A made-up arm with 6 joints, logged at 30 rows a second.
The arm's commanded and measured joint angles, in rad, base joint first. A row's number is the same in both.
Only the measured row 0 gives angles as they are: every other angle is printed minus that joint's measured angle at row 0.
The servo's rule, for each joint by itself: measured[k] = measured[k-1] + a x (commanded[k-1-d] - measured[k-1]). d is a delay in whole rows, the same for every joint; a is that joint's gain. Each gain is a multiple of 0.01, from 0.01 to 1. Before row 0 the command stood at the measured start. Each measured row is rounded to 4 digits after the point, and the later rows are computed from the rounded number. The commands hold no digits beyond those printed.
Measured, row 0:
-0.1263, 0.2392, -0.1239, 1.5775, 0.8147, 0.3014
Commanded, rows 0 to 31:
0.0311, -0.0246, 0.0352, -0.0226, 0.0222, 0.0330
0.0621, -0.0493, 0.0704, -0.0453, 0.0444, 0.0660
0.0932, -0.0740, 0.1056, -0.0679, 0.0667, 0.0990
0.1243, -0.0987, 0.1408, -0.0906, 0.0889, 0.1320
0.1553, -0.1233, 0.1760, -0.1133, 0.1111, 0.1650
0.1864, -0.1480, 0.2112, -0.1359, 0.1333, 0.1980
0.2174, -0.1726, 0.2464, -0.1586, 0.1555, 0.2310
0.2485, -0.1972, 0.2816, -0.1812, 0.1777, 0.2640
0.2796, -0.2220, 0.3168, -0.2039, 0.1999, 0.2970
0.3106, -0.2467, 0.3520, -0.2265, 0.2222, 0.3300
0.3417, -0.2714, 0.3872, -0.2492, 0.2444, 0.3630
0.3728, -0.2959, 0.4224, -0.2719, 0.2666, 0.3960
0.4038, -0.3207, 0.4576, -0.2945, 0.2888, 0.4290
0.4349, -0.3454, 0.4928, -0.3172, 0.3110, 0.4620
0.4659, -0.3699, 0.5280, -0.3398, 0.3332, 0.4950
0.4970, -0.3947, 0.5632, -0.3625, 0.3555, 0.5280
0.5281, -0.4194, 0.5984, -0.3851, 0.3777, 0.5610
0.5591, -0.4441, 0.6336, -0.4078, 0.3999, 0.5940
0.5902, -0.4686, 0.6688, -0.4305, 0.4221, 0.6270
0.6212, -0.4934, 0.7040, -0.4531, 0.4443, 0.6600
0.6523, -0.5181, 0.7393, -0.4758, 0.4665, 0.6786
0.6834, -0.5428, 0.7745, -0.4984, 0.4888, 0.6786
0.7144, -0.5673, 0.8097, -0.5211, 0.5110, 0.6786
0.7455, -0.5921, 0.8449, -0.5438, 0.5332, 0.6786
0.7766, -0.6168, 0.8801, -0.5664, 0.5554, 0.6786
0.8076, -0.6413, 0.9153, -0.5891, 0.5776, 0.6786
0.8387, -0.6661, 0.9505, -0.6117, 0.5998, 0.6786
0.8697, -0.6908, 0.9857, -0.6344, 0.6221, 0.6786
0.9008, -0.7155, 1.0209, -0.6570, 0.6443, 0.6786
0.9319, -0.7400, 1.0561, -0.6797, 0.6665, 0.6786
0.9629, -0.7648, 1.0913, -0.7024, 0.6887, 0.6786
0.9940, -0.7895, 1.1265, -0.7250, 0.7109, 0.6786
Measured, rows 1 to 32:
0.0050, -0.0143, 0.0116, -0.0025, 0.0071, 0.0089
0.0141, -0.0346, 0.0310, -0.0072, 0.0190, 0.0243
0.0268, -0.0575, 0.0556, -0.0139, 0.0343, 0.0445
0.0424, -0.0814, 0.0837, -0.0223, 0.0518, 0.0681
0.0605, -0.1057, 0.1142, -0.0323, 0.0708, 0.0943
0.0806, -0.1302, 0.1462, -0.0437, 0.0908, 0.1223
0.1025, -0.1548, 0.1793, -0.0563, 0.1115, 0.1516
0.1259, -0.1794, 0.2131, -0.0700, 0.1327, 0.1819
0.1505, -0.2041, 0.2473, -0.0847, 0.1542, 0.2130
0.1761, -0.2288, 0.2819, -0.1003, 0.1760, 0.2446
0.2026, -0.2535, 0.3166, -0.1167, 0.1979, 0.2766
0.2298, -0.2781, 0.3515, -0.1338, 0.2199, 0.3088
0.2576, -0.3028, 0.3865, -0.1515, 0.2419, 0.3413
0.2860, -0.3275, 0.4216, -0.1697, 0.2640, 0.3739
0.3148, -0.3521, 0.4567, -0.1884, 0.2861, 0.4066
0.3440, -0.3768, 0.4918, -0.2076, 0.3083, 0.4394
0.3735, -0.4015, 0.5270, -0.2271, 0.3305, 0.4722
0.4032, -0.4262, 0.5622, -0.2470, 0.3527, 0.5051
0.4331, -0.4508, 0.5974, -0.2672, 0.3749, 0.5380
0.4632, -0.4755, 0.6326, -0.2876, 0.3971, 0.5709
0.4935, -0.5002, 0.6678, -0.3083, 0.4193, 0.6000
0.5239, -0.5249, 0.7030, -0.3292, 0.4415, 0.6212
0.5544, -0.5495, 0.7382, -0.3503, 0.4637, 0.6367
0.5850, -0.5742, 0.7734, -0.3716, 0.4859, 0.6480
0.6157, -0.5989, 0.8086, -0.3930, 0.5081, 0.6563
0.6464, -0.6235, 0.8438, -0.4146, 0.5303, 0.6623
0.6772, -0.6482, 0.8790, -0.4363, 0.5525, 0.6667
0.7080, -0.6729, 0.9142, -0.4581, 0.5748, 0.6699
0.7388, -0.6976, 0.9494, -0.4800, 0.5970, 0.6722
0.7697, -0.7222, 0.9846, -0.5020, 0.6192, 0.6739
0.8006, -0.7469, 1.0198, -0.5240, 0.6414, 0.6752
0.8315, -0.7716, 1.0550, -0.5461, 0.6636, 0.6761
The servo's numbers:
d 0
a 0.16 0.58 0.33 0.11 0.32 0.27

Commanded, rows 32 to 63:
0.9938, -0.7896, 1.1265, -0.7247, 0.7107, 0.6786
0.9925, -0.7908, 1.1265, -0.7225, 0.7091, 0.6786
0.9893, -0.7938, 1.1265, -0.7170, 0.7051, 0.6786
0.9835, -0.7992, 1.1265, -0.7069, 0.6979, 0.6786
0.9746, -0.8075, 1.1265, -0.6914, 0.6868, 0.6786
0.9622, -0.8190, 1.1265, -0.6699, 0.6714, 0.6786
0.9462, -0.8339, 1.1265, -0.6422, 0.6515, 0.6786
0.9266, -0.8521, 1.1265, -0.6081, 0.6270, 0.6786
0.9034, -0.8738, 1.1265, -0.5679, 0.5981, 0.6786
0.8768, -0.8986, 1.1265, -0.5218, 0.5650, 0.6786
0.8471, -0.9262, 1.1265, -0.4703, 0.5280, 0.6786
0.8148, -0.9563, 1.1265, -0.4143, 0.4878, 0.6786
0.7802, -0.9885, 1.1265, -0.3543, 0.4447, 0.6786
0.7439, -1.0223, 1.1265, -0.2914, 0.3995, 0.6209
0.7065, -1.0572, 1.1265, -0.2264, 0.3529, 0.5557
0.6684, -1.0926, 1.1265, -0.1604, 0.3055, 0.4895
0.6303, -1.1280, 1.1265, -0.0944, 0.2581, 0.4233
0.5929, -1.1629, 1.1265, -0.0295, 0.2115, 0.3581
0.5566, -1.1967, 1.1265, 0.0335, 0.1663, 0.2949
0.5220, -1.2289, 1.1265, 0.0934, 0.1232, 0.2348
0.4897, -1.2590, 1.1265, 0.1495, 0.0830, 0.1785
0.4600, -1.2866, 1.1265, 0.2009, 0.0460, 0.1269
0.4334, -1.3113, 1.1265, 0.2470, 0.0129, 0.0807
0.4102, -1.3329, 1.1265, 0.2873, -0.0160, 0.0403
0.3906, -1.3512, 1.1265, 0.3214, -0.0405, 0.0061
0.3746, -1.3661, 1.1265, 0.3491, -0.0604, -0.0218
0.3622, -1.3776, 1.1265, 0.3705, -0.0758, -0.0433
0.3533, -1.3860, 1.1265, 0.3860, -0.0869, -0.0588
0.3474, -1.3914, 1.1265, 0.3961, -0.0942, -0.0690
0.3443, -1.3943, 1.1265, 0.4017, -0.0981, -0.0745
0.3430, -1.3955, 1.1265, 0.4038, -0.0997, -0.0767
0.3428, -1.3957, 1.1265, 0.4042, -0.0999, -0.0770
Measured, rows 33 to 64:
0.8575, -0.7820, 1.0786, -0.5657, 0.6787, 0.6768
0.8791, -0.7871, 1.0944, -0.5829, 0.6884, 0.6773
0.8967, -0.7910, 1.1050, -0.5977, 0.6937, 0.6777
0.9106, -0.7958, 1.1121, -0.6097, 0.6950, 0.6779
0.9208, -0.8026, 1.1169, -0.6187, 0.6924, 0.6781
0.9274, -0.8121, 1.1201, -0.6243, 0.6857, 0.6782
0.9304, -0.8247, 1.1222, -0.6263, 0.6748, 0.6783
0.9298, -0.8406, 1.1236, -0.6243, 0.6595, 0.6784
0.9256, -0.8599, 1.1246, -0.6181, 0.6399, 0.6785
0.9178, -0.8823, 1.1252, -0.6075, 0.6159, 0.6785
0.9065, -0.9078, 1.1256, -0.5924, 0.5878, 0.6785
0.8918, -0.9359, 1.1259, -0.5728, 0.5558, 0.6785
0.8739, -0.9664, 1.1261, -0.5488, 0.5202, 0.6785
0.8531, -0.9988, 1.1262, -0.5205, 0.4816, 0.6629
0.8296, -1.0327, 1.1263, -0.4881, 0.4404, 0.6340
0.8038, -1.0674, 1.1264, -0.4521, 0.3972, 0.5950
0.7760, -1.1025, 1.1264, -0.4128, 0.3527, 0.5486
0.7467, -1.1375, 1.1264, -0.3706, 0.3075, 0.4972
0.7163, -1.1718, 1.1264, -0.3261, 0.2623, 0.4426
0.6852, -1.2049, 1.1264, -0.2800, 0.2178, 0.3865
0.6539, -1.2363, 1.1264, -0.2328, 0.1747, 0.3303
0.6229, -1.2655, 1.1264, -0.1851, 0.1335, 0.2754
0.5926, -1.2921, 1.1264, -0.1376, 0.0949, 0.2228
0.5634, -1.3158, 1.1264, -0.0909, 0.0594, 0.1735
0.5358, -1.3363, 1.1264, -0.0455, 0.0274, 0.1283
0.5100, -1.3536, 1.1264, -0.0021, -0.0007, 0.0878
0.4864, -1.3675, 1.1264, 0.0389, -0.0247, 0.0524
0.4651, -1.3782, 1.1264, 0.0771, -0.0446, 0.0224
0.4463, -1.3859, 1.1264, 0.1122, -0.0605, -0.0023
0.4300, -1.3908, 1.1264, 0.1440, -0.0725, -0.0218
0.4161, -1.3935, 1.1264, 0.1726, -0.0812, -0.0366
0.4044, -1.3948, 1.1264, 0.1981, -0.0872, -0.0475

